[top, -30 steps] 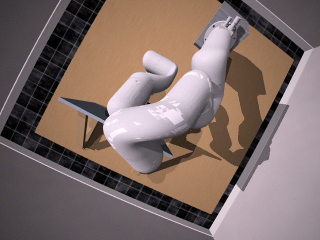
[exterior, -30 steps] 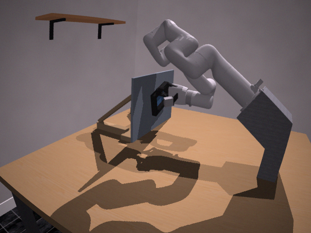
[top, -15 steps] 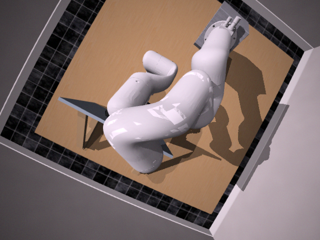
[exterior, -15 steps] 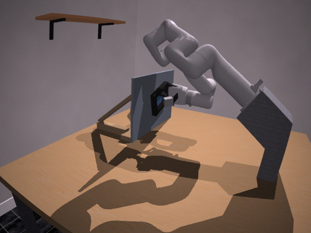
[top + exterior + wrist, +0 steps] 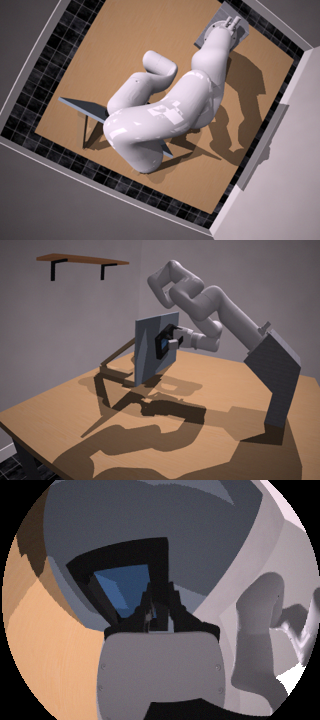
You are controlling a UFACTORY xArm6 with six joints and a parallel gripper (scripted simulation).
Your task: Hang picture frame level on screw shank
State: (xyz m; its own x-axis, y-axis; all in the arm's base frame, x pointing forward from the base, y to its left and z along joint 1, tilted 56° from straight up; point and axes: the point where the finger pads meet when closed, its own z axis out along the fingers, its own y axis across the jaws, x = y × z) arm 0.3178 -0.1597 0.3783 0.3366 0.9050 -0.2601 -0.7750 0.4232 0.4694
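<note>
Now: hand 20 mm short of the picture frame, 30 mm to the left of it and 40 mm above it. Round my hand: grey-blue panel (40 mm ahead, 20 mm to the right, 60 mm below).
</note>
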